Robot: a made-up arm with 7 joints. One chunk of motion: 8 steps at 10 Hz.
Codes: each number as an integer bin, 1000 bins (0 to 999) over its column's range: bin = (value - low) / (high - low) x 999, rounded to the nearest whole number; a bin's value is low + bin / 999 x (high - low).
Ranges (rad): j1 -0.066..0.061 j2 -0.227..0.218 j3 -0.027..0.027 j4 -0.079..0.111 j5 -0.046..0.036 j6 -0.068..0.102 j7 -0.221..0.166
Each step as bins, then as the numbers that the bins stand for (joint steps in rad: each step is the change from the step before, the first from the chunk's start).
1 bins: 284 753 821 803 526 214 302
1 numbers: -0.02990 0.10842 0.01738 0.07372 -0.00282 -0.03158 -0.10401
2 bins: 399 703 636 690 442 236 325
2 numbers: -0.01528 0.08615 0.00738 0.05223 -0.00972 -0.02784 -0.09510
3 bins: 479 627 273 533 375 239 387
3 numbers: -0.00511 0.05229 -0.01224 0.02237 -0.01522 -0.02733 -0.07108
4 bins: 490 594 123 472 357 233 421
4 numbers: -0.00371 0.03759 -0.02035 0.01077 -0.01670 -0.02835 -0.05791
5 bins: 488 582 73 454 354 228 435
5 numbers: -0.00396 0.03225 -0.02305 0.00735 -0.01694 -0.02920 -0.05249
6 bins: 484 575 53 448 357 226 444
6 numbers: -0.00447 0.02913 -0.02414 0.00621 -0.01670 -0.02954 -0.04900
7 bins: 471 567 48 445 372 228 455
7 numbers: -0.00612 0.02557 -0.02441 0.00563 -0.01547 -0.02920 -0.04474
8 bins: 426 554 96 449 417 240 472
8 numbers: -0.01184 0.01978 -0.02181 0.00640 -0.01177 -0.02716 -0.03815
